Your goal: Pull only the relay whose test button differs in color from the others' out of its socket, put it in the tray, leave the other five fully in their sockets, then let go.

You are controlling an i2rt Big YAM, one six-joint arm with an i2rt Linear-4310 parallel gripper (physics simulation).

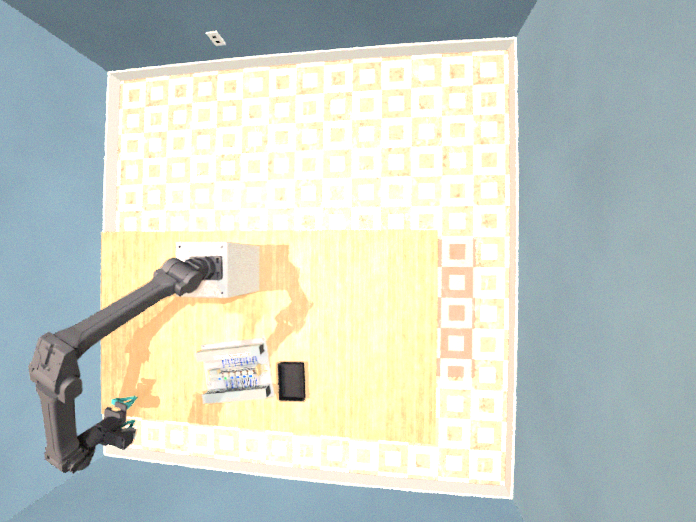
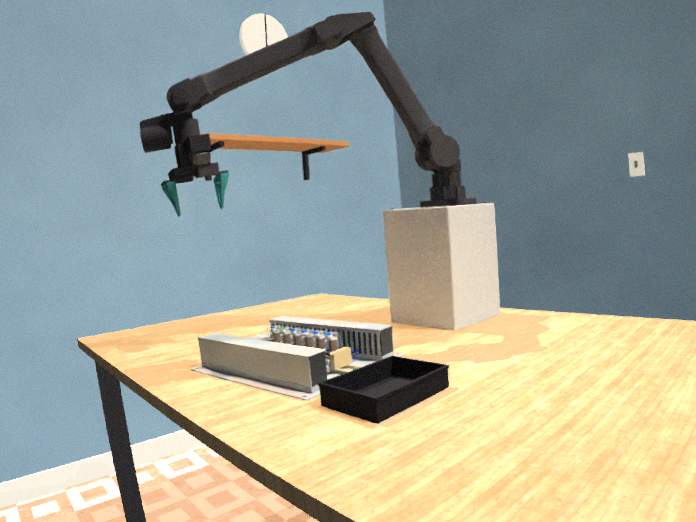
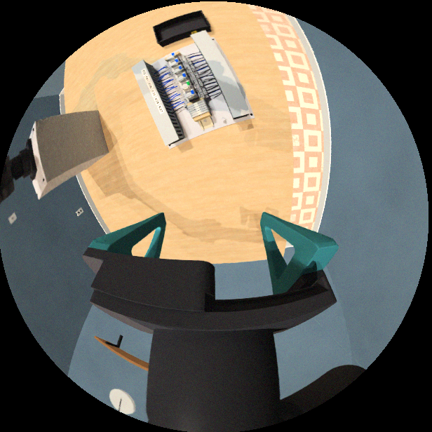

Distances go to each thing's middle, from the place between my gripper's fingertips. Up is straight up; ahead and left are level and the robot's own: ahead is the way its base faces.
Labels:
Now: hand 31 cm above the baseplate [image 1: 265, 378], 25 cm to the right of it and 4 cm past it.

